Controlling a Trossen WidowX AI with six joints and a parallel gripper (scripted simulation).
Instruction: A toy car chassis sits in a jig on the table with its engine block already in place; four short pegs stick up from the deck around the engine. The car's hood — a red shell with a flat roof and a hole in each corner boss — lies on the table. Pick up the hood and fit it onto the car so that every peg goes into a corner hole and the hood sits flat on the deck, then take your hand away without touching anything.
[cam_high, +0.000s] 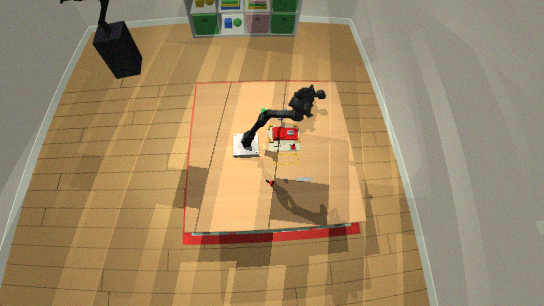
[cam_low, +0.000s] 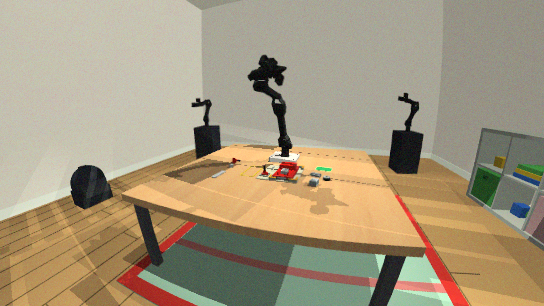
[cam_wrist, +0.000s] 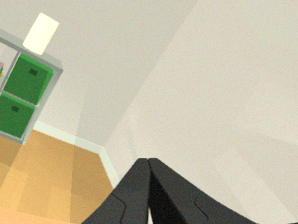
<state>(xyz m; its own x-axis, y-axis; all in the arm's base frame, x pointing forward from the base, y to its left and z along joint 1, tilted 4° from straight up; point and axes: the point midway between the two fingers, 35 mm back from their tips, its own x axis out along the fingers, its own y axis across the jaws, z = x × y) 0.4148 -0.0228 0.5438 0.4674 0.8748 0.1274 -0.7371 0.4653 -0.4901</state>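
My gripper tip is now 540 mm above the red hood and 160 mm past it. The rest, counted from my gripper tip: grey engine block 550 mm below, 70 mm behind, 10 mm to the right; cream jig 560 mm below, 120 mm behind, 20 mm to the right; green piece 580 mm below, 230 mm behind, 220 mm to the left.
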